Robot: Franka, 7 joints.
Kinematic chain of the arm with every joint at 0, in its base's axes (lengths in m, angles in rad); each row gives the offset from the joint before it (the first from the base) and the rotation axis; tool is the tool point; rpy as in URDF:
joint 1: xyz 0 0 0.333 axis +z
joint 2: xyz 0 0 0 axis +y
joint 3: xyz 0 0 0.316 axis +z
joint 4: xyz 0.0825 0 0 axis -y
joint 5: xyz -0.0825 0 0.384 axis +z
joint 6: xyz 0 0 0 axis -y
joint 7: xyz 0.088 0 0 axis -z
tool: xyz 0 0 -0.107 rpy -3.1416 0 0
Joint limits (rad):
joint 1: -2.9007..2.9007
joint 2: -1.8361..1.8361
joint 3: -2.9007..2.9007
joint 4: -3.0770..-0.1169
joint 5: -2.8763..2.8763
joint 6: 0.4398..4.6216
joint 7: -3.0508..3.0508
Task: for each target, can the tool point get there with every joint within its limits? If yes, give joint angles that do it. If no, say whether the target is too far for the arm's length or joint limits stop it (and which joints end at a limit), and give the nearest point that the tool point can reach.
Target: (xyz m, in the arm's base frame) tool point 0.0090 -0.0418 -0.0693
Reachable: yes | joints -2.1034 1.1931 0.1016 -2.7545 0.2891 2.7179 1.6165
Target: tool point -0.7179 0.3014 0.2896
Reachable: yes | joints -1.0481 -1.2594 -1.9099 -1.1577 -1.2509 1.9703 1.6872
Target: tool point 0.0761 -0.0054 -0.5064
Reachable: no: joint limits stop it (at a limit: joint 2) | nearest point 0.1276 -0.0091 -0.3375 | short by 0.177 m
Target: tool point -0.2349 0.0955 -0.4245
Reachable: no: joint limits stop it (at a limit: joint 2) | nearest point -0.2379 0.0967 -0.3601 | short by 0.064 m
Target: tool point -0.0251 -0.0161 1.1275
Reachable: yes | joints 1.5631 -0.3204 0.4766 -0.7059 0.7061 3.7118 -1.9531
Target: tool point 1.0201 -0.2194 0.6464
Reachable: no: too far | nearest point 0.8033 -0.1728 0.5798 | short by 0.232 m
